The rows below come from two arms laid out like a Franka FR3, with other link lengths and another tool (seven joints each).
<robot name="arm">
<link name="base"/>
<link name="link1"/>
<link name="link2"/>
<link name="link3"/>
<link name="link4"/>
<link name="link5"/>
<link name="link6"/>
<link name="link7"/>
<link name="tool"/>
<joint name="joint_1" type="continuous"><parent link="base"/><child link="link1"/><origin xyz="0.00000 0.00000 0.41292" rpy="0.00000 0.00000 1.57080"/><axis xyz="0 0 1"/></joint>
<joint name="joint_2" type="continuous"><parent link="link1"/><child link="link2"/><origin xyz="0.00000 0.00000 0.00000" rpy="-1.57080 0.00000 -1.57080"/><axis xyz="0 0 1"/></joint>
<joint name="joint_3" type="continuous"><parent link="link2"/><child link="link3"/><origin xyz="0.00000 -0.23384 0.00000" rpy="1.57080 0.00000 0.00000"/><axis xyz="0 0 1"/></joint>
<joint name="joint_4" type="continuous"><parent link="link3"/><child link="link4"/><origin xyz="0.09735 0.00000 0.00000" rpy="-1.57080 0.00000 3.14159"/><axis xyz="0 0 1"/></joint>
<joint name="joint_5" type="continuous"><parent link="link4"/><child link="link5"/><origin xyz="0.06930 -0.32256 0.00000" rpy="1.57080 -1.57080 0.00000"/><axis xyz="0 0 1"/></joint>
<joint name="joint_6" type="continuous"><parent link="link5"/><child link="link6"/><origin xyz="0.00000 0.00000 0.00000" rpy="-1.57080 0.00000 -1.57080"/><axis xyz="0 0 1"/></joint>
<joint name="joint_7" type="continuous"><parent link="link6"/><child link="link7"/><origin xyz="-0.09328 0.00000 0.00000" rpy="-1.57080 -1.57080 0.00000"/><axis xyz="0 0 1"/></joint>
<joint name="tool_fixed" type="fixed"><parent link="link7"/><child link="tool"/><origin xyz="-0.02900 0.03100 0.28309" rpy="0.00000 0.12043 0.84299"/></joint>
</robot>
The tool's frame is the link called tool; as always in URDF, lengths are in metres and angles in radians. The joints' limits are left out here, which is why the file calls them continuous.
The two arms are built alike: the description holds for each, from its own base.
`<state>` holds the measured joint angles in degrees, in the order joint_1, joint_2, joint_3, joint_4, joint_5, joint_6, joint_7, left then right.
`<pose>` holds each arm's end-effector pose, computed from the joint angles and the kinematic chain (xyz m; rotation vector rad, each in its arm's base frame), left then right.
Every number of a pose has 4 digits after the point. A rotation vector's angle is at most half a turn.
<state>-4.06 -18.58 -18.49 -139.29 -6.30 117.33 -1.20 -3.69 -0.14 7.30 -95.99 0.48 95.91 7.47</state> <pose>0.3528 -0.1202 0.2680 0.6357 -2.8972 -0.0256 0.4882 0.0659 0.4003 0.9819 -2.8669 0.0478</pose>
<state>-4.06 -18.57 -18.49 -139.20 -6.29 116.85 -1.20 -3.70 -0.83 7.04 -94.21 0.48 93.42 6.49</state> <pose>0.3510 -0.1197 0.2681 0.6345 -2.8912 -0.0309 0.4832 0.0629 0.4154 0.9999 -2.8601 0.0509</pose>
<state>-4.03 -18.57 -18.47 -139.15 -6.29 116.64 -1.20 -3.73 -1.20 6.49 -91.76 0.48 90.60 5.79</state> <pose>0.3505 -0.1192 0.2683 0.6353 -2.8885 -0.0326 0.4790 0.0575 0.4320 1.0034 -2.8588 0.0520</pose>
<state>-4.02 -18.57 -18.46 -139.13 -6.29 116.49 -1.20 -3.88 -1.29 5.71 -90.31 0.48 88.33 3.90</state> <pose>0.3499 -0.1189 0.2683 0.6354 -2.8864 -0.0342 0.4730 0.0486 0.4400 1.0244 -2.8391 0.0472</pose>
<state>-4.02 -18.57 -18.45 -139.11 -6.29 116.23 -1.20 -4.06 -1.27 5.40 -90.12 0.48 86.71 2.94</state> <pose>0.3488 -0.1185 0.2683 0.6351 -2.8828 -0.0372 0.4655 0.0439 0.4395 1.0295 -2.8123 0.0350</pose>
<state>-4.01 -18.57 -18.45 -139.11 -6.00 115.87 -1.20 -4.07 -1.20 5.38 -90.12 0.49 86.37 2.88</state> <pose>0.3475 -0.1168 0.2682 0.6318 -2.8801 -0.0477 0.4639 0.0436 0.4386 1.0284 -2.8057 0.0311</pose>
